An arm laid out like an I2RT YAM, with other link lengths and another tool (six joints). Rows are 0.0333 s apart.
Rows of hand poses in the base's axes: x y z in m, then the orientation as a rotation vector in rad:
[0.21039 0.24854 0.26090 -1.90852 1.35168 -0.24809]
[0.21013 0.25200 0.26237 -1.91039 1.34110 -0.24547]
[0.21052 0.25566 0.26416 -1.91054 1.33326 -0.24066]
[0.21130 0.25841 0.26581 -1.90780 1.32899 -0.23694]
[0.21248 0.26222 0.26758 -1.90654 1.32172 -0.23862]
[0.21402 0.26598 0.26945 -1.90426 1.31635 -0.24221]
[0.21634 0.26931 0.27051 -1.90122 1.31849 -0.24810]
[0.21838 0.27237 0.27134 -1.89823 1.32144 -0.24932]
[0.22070 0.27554 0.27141 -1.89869 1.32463 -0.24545]
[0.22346 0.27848 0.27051 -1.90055 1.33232 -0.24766]
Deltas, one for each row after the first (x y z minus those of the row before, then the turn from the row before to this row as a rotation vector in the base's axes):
[-0.00026 0.00346 0.00147 0.00245 -0.00345 0.00815]
[0.00039 0.00366 0.00179 0.00410 -0.00146 0.00651]
[0.00078 0.00275 0.00165 0.00491 -0.00130 0.00289]
[0.00118 0.00381 0.00177 0.00197 -0.00529 0.00362]
[0.00154 0.00376 0.00187 0.00139 -0.00574 0.00145]
[0.00232 0.00333 0.00106 -0.00094 -0.00331 -0.00431]
[0.00204 0.00306 0.00083 0.00102 -0.00028 -0.00331]
[0.00232 0.00317 0.00007 0.00070 0.00401 -0.00062]
[0.00276 0.00294 -0.00090 -0.00435 0.00364 -0.00491]

